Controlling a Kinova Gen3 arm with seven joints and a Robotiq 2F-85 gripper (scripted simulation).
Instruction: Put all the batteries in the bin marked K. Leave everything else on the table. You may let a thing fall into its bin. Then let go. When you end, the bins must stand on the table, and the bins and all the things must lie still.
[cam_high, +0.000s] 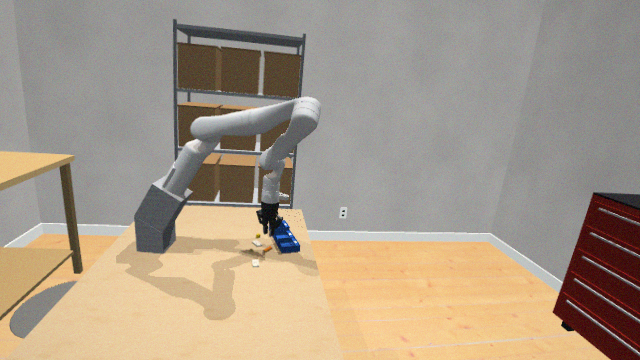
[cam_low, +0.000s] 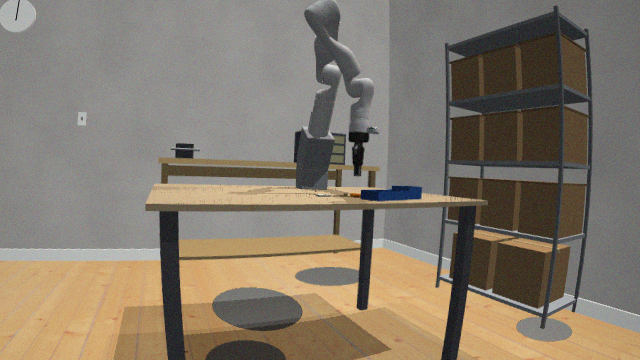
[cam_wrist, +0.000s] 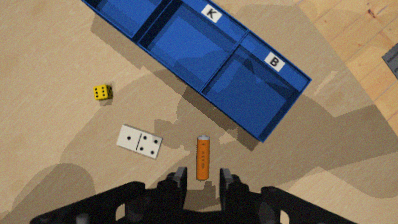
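My hand is 90 mm above the orange battery. Also, from my hand: round black-and-yellow thing (90 mm below, 70 mm behind, 10 mm to the left); then yellow die (140 mm to the left, 90 mm below, 10 mm behind); then blue bin (100 mm ahead, 90 mm to the left, 70 mm below).
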